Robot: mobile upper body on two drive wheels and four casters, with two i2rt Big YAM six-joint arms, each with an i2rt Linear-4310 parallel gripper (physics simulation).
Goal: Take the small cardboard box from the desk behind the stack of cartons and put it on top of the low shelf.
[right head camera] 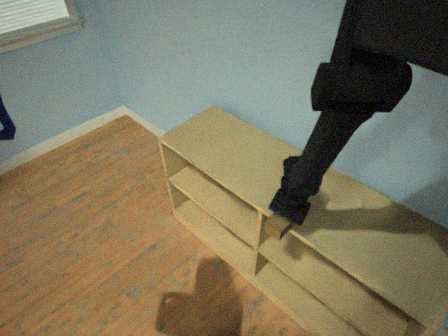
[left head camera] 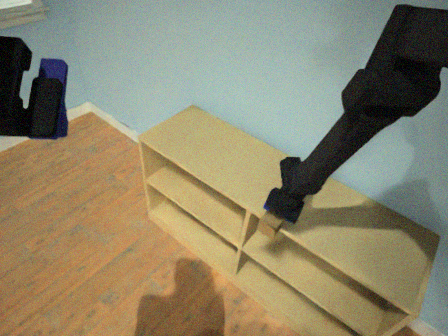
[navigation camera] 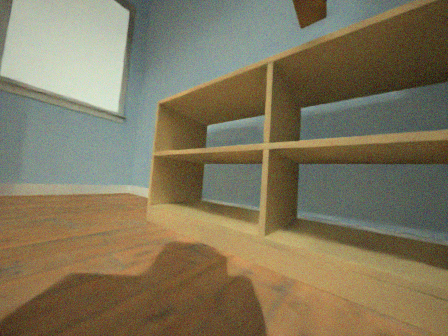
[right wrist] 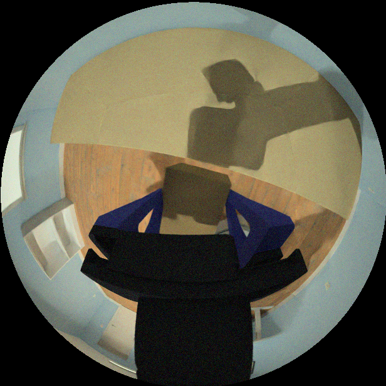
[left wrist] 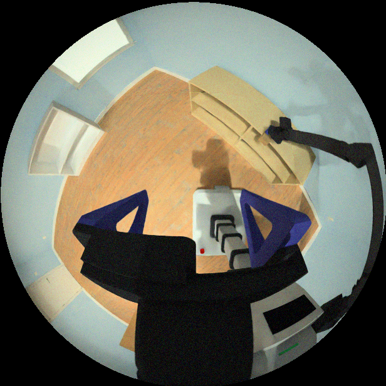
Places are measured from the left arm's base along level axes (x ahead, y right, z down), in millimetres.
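Pixels of known places: left gripper, fingertip midpoint: [left head camera: 14, 128]; right gripper, fingertip midpoint: [right head camera: 285, 214] [left head camera: 277, 213] [navigation camera: 311, 2].
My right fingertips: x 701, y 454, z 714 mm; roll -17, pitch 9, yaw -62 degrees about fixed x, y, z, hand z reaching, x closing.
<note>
Behind a point stands the place of what it marks.
The small cardboard box [left head camera: 270, 225] @(x 647, y 420, z 705 mm) [right head camera: 276, 226] @(x 649, y 420, z 705 mm) [right wrist: 196, 192] [navigation camera: 311, 11] @(x 687, y 446, z 756 mm) is brown and sits between the fingers of my right gripper [left head camera: 278, 213] @(x 701, y 454, z 714 mm) [right wrist: 193, 193], which is shut on it. The box hangs just in front of the low shelf's front edge; in the navigation view it shows above the top board. The low shelf [left head camera: 210, 140] @(x 1178, y 253, z 800 mm) [right head camera: 230, 145] @(x 1143, y 266, z 800 mm) [left wrist: 231, 86] [right wrist: 140, 70] [navigation camera: 267, 100] @(x 794, y 382, z 937 mm) is pale wood with a middle divider; the gripper's shadow lies on its top. My left gripper [left wrist: 193, 194] is open and empty, at the left in the left head camera. The desk and the stack of cartons do not clearly show.
A blue wall [left head camera: 150, 60] @(x 1750, y -71, z 702 mm) [right head camera: 165, 60] @(x 1810, y -136, z 712 mm) stands behind the low shelf, and wood floor [left head camera: 75, 200] @(x 1323, y -525, z 1410 mm) lies in front. A white shelf unit [left wrist: 77, 119] stands by the wall at the left in the left wrist view. My white base [left wrist: 202, 200] is below the left gripper. A window [navigation camera: 65, 50] @(x 1798, y -1110, z 160 mm) is at left.
</note>
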